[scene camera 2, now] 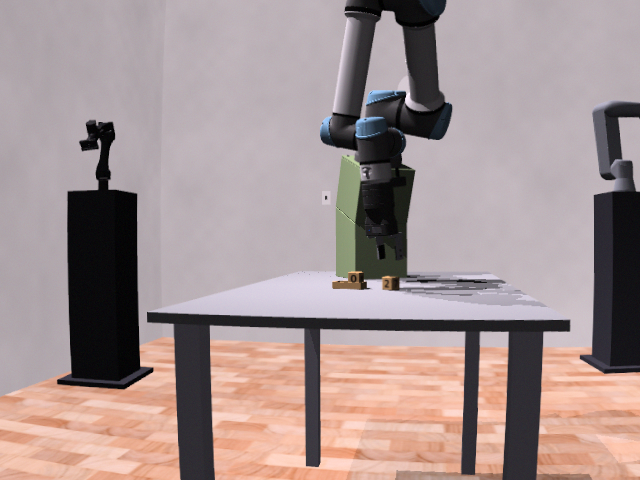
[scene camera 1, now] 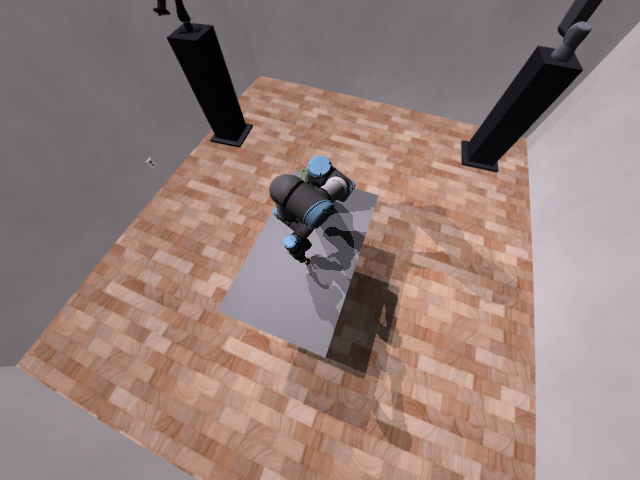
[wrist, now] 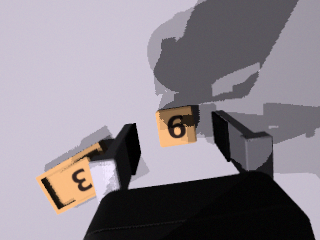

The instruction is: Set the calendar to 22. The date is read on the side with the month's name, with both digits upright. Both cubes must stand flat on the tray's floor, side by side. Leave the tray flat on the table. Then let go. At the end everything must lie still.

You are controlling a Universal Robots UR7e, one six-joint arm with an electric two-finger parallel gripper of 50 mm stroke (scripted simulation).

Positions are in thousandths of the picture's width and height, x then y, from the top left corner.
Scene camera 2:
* gripper: 610,541
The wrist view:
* gripper: 548,552
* wooden tray: 164,769
